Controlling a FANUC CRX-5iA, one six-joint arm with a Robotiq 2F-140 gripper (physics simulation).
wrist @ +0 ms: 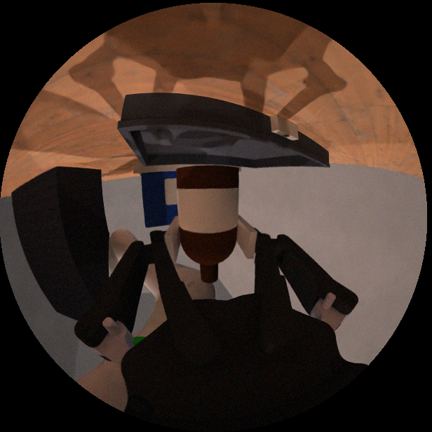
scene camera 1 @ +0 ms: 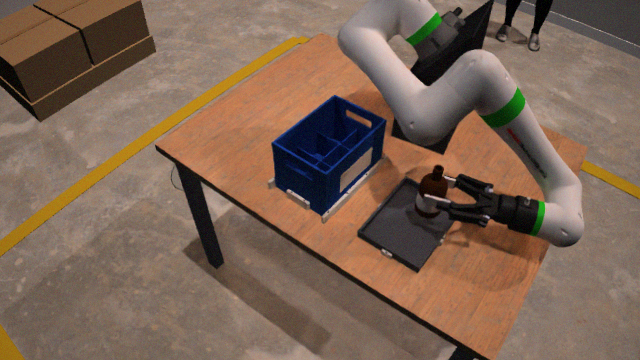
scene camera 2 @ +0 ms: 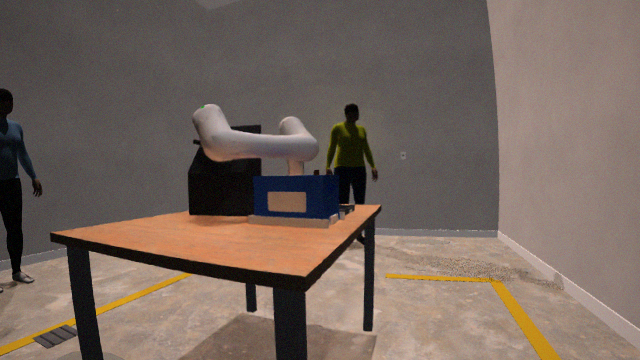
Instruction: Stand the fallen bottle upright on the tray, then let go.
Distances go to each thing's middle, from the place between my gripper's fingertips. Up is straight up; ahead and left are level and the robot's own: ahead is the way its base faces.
Labels:
Now: hand 20 mm to the right of the brown bottle [scene camera 1: 434,184] and 10 mm past it.

